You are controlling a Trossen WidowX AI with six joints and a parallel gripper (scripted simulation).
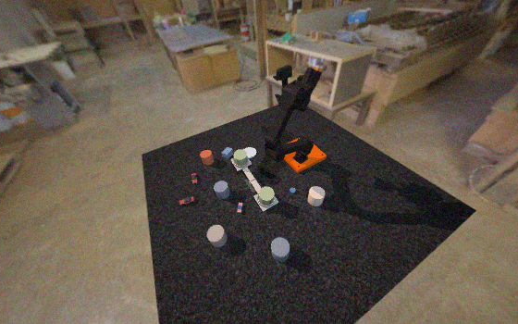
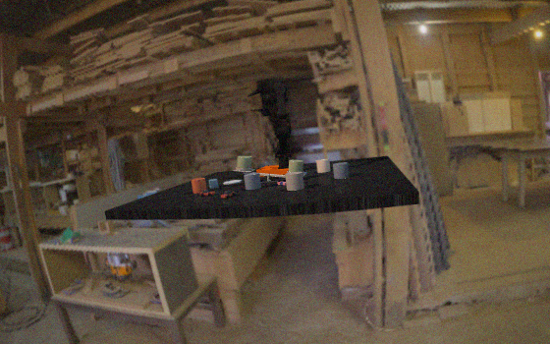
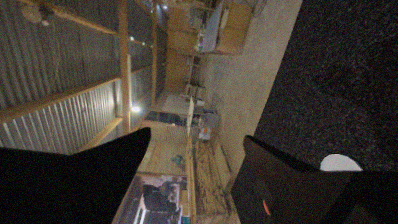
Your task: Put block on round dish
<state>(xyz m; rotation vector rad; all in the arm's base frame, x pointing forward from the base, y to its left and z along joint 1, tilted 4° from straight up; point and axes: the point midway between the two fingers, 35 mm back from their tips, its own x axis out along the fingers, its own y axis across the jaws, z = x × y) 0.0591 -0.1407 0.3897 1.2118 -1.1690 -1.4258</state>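
The grey block is 270 mm ahead of my gripper tip, 230 mm to the left of it and 380 mm below it. From my gripper tip the other things lie so: balance: 250 mm ahead, 100 mm to the left, 390 mm below; then pale round dish: 120 mm ahead, 120 mm to the right, 420 mm below; then beige cup: 60 mm ahead, 380 mm to the left, 390 mm below.
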